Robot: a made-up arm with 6 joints.
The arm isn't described. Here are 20 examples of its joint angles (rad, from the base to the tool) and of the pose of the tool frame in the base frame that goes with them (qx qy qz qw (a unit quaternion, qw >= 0); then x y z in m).
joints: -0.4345 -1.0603 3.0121 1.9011 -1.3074 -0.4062
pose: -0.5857 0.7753 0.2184 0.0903 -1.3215 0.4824 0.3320
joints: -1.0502 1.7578 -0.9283 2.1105 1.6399 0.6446
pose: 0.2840 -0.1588 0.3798 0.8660 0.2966 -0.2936 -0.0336
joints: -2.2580 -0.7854 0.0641 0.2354 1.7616 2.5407
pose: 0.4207 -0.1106 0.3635 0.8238 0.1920 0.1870 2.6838
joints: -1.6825 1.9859 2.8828 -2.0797 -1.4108 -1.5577
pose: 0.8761 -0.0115 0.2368 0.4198 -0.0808 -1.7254 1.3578
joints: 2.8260 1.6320 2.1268 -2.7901 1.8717 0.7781
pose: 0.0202 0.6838 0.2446 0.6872 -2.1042 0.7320 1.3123
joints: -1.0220 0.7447 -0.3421 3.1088 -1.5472 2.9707
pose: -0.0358 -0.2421 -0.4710 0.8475 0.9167 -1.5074 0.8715
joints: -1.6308 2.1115 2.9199 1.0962 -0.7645 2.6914
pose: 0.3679 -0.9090 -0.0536 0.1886 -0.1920 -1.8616 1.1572
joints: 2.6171 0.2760 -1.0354 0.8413 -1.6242 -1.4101
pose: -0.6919 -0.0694 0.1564 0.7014 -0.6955 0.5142 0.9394
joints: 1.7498 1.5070 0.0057 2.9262 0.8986 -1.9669
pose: 0.6788 -0.4182 -0.5860 0.1450 -0.2938 1.5016 -0.2933
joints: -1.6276 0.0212 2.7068 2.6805 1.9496 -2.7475
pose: -0.5002 -0.0185 -0.5596 0.6606 0.1010 0.8292 2.3815
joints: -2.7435 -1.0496 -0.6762 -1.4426 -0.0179 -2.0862
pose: 0.2339 -0.9370 0.2192 0.1388 -0.1368 -0.0600 2.0464
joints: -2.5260 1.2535 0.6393 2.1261 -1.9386 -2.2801
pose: 0.3285 -0.0630 0.8490 0.4092 -1.9359 -1.2429 0.7944
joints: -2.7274 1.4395 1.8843 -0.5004 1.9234 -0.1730
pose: 0.8450 0.3961 0.3590 0.0152 -1.9877 -0.8099 1.6986
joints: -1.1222 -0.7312 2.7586 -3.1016 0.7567 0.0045
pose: 0.1615 -0.1242 0.8342 0.5124 -0.7664 1.5840 1.1795
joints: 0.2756 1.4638 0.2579 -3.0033 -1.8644 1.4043
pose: 0.7337 -0.0554 0.3721 0.5658 1.9425 0.5672 0.0557
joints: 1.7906 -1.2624 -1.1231 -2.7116 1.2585 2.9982
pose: -0.4608 0.2365 0.5448 0.6595 0.0302 0.1015 1.4222
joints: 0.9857 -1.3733 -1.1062 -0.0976 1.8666 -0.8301
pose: 0.5841 -0.6108 0.4848 0.2250 -0.0562 -0.1068 1.6397
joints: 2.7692 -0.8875 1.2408 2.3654 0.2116 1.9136
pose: -0.4902 -0.3424 -0.4773 0.6439 1.5013 -0.6070 2.5044
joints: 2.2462 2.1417 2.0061 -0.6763 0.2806 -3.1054
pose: -0.4727 -0.8231 0.2482 0.1936 -1.4792 1.8825 0.2164
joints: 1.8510 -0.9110 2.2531 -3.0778 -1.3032 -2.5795
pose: -0.6906 0.3293 0.6225 0.1644 0.5323 -1.8786 1.1811
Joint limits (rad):
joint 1: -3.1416..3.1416
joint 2: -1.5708..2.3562
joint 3: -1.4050..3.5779
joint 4: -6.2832..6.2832
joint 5: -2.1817..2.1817
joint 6: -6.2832..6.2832
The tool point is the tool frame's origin. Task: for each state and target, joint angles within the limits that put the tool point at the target. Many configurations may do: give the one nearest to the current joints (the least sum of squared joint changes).
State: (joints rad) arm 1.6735 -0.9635 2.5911 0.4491 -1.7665 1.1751
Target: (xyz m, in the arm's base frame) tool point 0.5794 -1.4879 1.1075
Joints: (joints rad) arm 1.9061 -0.7494 2.8706 0.4758 -1.8318 1.1751
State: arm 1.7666 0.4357 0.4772 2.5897 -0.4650 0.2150
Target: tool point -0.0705 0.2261 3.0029
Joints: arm 1.9866 -0.4139 0.4526 2.6312 -0.4364 0.2150
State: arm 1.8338 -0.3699 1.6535 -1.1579 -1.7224 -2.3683
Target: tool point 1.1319 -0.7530 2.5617
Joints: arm 2.6417 -0.5973 1.6444 -1.1440 -1.6019 -2.3683
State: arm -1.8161 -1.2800 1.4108 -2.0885 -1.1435 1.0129
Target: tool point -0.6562 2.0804 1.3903
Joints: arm -1.2168 -1.2648 1.4516 -2.0934 -1.2143 1.0129
